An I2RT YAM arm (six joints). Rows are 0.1 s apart.
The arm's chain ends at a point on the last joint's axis. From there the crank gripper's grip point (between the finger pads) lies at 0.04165 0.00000 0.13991 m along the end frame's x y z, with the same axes.
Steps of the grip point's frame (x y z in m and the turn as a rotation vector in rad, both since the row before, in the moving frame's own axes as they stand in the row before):
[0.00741 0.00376 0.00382 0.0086 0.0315 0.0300]
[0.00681 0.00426 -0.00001 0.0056 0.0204 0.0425]
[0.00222 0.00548 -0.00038 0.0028 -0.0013 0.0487]
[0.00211 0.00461 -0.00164 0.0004 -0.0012 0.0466]
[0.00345 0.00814 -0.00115 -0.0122 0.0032 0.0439]
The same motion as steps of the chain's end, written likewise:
[0.00303 0.00364 0.00520 0.0086 0.0315 0.0300]
[0.00399 0.00321 0.00087 0.0056 0.0204 0.0425]
[0.00244 0.00385 -0.00044 0.0028 -0.0013 0.0487]
[0.00232 0.00273 -0.00169 0.0004 -0.0012 0.0466]
[0.00308 0.00460 -0.00099 -0.0122 0.0032 0.0439]

